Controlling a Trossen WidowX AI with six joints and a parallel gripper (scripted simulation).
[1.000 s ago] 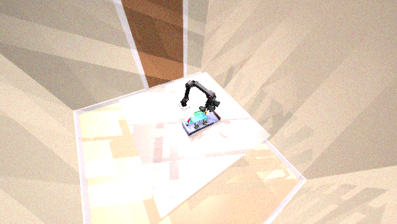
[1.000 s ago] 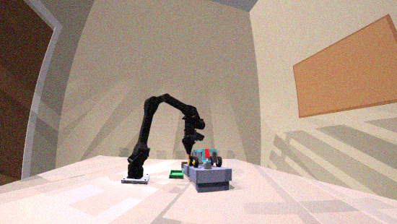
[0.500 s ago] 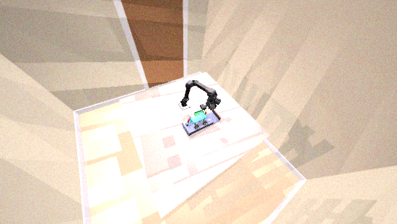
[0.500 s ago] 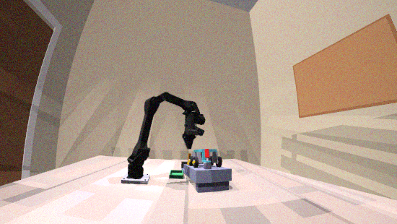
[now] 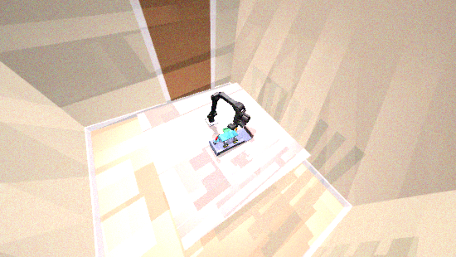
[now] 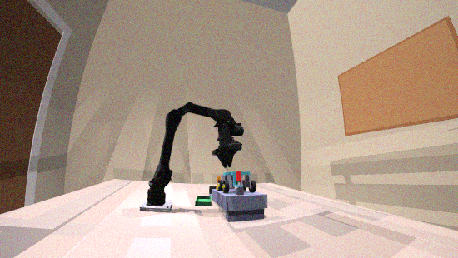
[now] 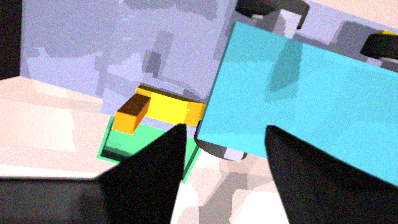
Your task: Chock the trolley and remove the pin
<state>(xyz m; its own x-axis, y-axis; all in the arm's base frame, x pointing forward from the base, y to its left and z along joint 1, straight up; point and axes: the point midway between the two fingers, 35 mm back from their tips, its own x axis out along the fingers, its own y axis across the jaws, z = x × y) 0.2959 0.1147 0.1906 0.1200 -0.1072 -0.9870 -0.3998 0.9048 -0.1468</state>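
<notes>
Now: the red-headed stop pin 20 mm ahead of my gripper tip, 190 mm to the right of it and 40 mm below it. Round my gripper tip: green tray: 110 mm behind, 10 mm to the left, 180 mm below; then yellow chock: 30 mm behind, 20 mm to the left, 90 mm below; then teal trolley: 30 mm ahead, 80 mm to the right, 60 mm below.
</notes>
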